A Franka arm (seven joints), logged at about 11 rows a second.
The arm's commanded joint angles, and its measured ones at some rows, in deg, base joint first. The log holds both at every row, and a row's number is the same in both.
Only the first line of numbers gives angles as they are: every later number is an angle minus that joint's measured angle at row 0.
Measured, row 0:
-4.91 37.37 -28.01 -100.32 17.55 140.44 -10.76
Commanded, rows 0 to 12:
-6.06 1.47 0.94 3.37 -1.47 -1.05 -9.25
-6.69 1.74 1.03 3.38 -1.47 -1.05 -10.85
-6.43 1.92 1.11 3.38 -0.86 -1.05 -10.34
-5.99 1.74 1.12 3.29 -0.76 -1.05 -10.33
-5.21 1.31 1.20 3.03 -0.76 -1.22 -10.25
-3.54 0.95 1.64 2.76 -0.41 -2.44 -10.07
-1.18 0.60 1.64 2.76 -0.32 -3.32 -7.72
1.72 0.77 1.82 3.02 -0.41 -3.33 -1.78
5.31 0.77 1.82 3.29 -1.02 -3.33 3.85
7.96 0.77 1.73 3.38 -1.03 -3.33 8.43
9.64 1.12 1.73 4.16 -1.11 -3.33 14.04
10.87 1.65 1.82 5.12 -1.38 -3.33 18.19
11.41 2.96 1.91 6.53 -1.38 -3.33 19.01
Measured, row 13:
10.62 1.23 2.31 3.64 -0.21 -2.26 14.06
